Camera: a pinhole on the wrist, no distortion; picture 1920 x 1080 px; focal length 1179.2 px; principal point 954.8 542.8 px. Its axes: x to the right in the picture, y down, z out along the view. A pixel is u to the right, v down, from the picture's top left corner.
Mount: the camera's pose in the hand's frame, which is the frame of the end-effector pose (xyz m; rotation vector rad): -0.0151 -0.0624 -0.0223 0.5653 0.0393 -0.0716
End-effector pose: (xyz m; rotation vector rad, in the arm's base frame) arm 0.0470 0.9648 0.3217 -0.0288 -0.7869 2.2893
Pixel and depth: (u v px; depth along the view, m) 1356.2 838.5 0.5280
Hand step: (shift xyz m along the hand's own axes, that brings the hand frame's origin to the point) 0.1837 -0.2444 0.4836
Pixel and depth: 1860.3 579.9 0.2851
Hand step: 0.2088 -0.2203 0.2106
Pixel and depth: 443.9 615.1 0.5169
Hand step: -0.2268 -0.3002 0.4435
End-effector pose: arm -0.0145 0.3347 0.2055 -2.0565 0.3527 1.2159
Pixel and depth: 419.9 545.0 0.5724
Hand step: -0.2638 -0.3538 0.4760
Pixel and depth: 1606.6 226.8 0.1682
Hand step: 0.0770 -0.1959 0.0903
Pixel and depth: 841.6 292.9 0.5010
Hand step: -0.0626 -0.4178 0.3465
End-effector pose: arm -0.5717 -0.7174 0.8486 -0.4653 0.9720 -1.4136
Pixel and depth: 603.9 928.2 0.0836
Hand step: -0.0363 -0.0828 0.0642
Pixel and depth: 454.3 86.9 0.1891
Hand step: -0.0975 -0.2208 0.1028
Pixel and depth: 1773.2 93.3 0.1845
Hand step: 0.1102 -0.2279 0.0886
